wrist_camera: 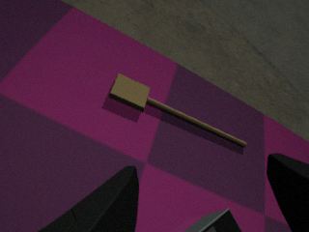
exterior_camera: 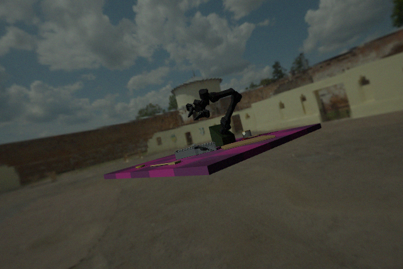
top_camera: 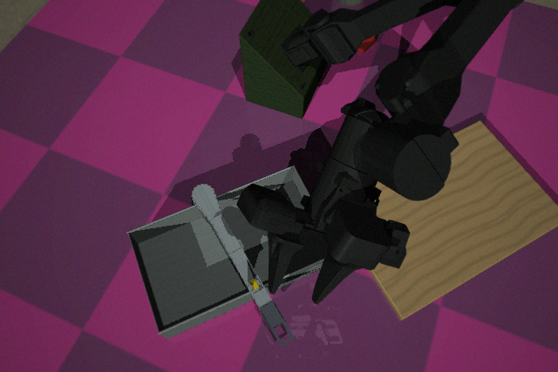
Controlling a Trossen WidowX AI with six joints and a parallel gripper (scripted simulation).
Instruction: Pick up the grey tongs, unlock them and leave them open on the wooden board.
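The yellow lock piece is 3 cm behind my gripper tip, 8 cm to the right of it and 20 cm below it. The rest, counted from my gripper tip: roasting tin (8 cm behind, 15 cm to the right, 23 cm below); wooden board (32 cm behind, 15 cm to the left, 25 cm below).
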